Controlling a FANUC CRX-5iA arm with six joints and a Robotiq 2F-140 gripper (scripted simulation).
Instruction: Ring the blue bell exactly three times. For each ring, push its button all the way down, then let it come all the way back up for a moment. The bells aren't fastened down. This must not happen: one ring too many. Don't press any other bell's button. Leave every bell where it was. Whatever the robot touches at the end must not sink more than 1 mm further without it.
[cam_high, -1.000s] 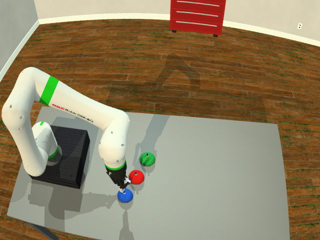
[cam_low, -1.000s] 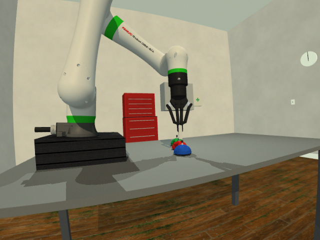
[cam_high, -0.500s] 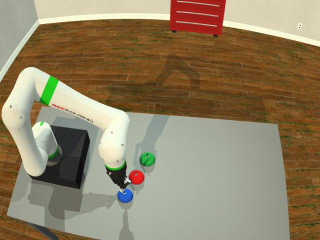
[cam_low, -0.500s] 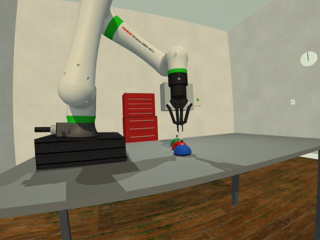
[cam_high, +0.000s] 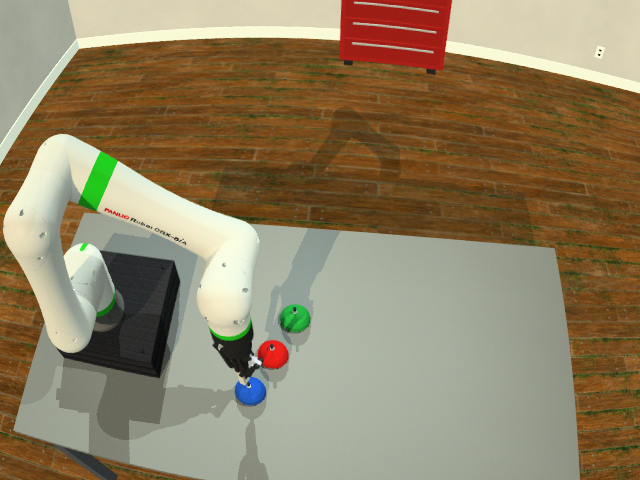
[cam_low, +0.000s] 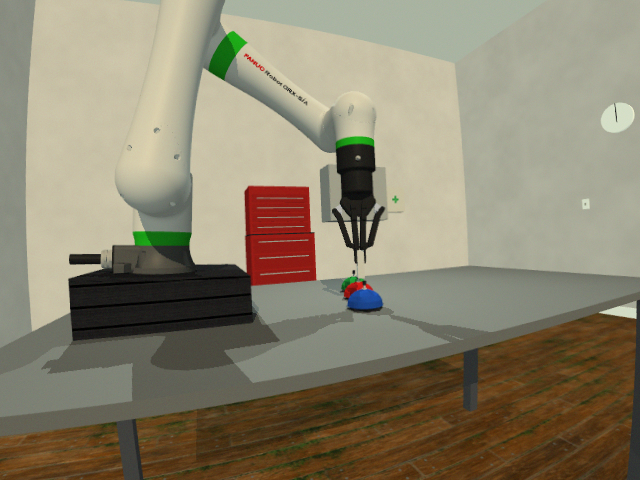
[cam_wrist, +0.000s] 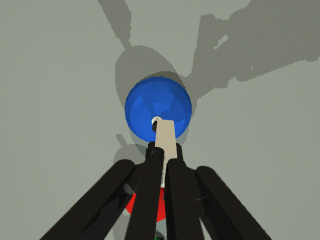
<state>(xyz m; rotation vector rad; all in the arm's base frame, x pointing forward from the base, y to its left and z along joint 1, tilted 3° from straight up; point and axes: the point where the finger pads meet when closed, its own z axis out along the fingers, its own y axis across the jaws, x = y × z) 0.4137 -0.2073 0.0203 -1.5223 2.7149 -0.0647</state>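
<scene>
Now: the blue bell 70 mm below my hand and 10 mm ahead of it. From my hand the other things lie so: red bell: 110 mm to the left, 70 mm below, 70 mm ahead; then green bell: 220 mm to the left, 140 mm ahead, 70 mm below.
</scene>
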